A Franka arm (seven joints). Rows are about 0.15 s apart.
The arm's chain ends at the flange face. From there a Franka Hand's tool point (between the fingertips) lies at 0.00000 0.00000 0.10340 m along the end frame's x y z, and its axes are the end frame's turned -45 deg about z.
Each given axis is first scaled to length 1.
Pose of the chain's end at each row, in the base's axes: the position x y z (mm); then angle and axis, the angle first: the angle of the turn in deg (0 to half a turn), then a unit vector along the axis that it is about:
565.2 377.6 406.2 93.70 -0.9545 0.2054 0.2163
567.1 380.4 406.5 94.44 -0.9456 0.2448 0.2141
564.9 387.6 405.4 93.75 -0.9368 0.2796 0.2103
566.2 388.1 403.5 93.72 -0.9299 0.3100 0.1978
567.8 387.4 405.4 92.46 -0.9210 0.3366 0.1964
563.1 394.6 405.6 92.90 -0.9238 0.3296 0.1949
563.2 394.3 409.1 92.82 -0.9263 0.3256 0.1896
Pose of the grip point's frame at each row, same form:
563.7 481.0 404.7 92.38 -0.9709 -0.1774 -0.1606
569.8 483.7 403.6 93.12 -0.9779 -0.1372 -0.1580
572.0 490.7 403.5 92.69 -0.9810 -0.1011 -0.1656
577.9 490.8 401.1 93.22 -0.9818 -0.0697 -0.1766
583.1 489.7 405.1 92.20 -0.9818 -0.0416 -0.1856
577.6 497.0 404.5 92.65 -0.9817 -0.0491 -0.1841
577.8 496.7 407.9 92.81 -0.9805 -0.0537 -0.1891

